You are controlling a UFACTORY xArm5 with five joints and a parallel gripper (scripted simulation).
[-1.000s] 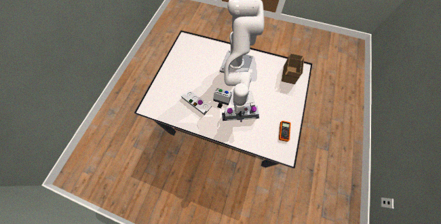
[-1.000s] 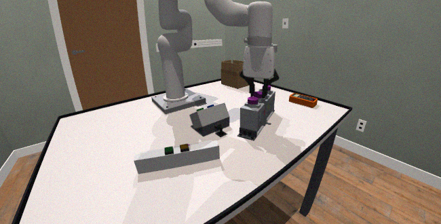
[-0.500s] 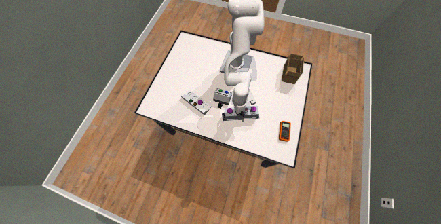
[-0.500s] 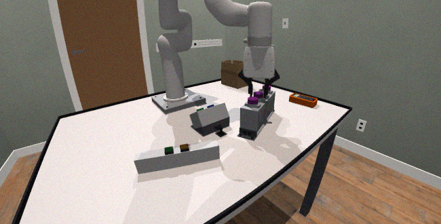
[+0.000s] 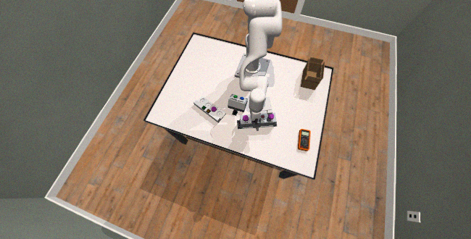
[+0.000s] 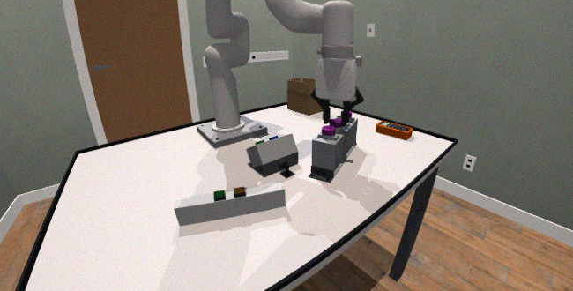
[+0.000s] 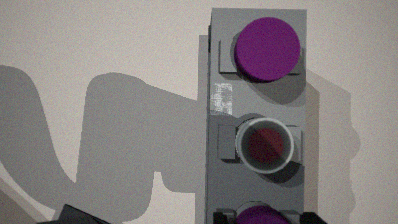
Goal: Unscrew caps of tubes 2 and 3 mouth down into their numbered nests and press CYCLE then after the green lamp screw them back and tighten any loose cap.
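Now: hand 280 mm to the left of the purple cap, 120 mm above it and 10 mm past it. From my hand the other things lie so: key housing 140 mm to the right, 100 mm behind, 80 mm below; then blue key 120 mm to the right, 120 mm behind, 70 mm below; then grey decapping station 130 mm below, 20 mm to the left, 10 mm behind.
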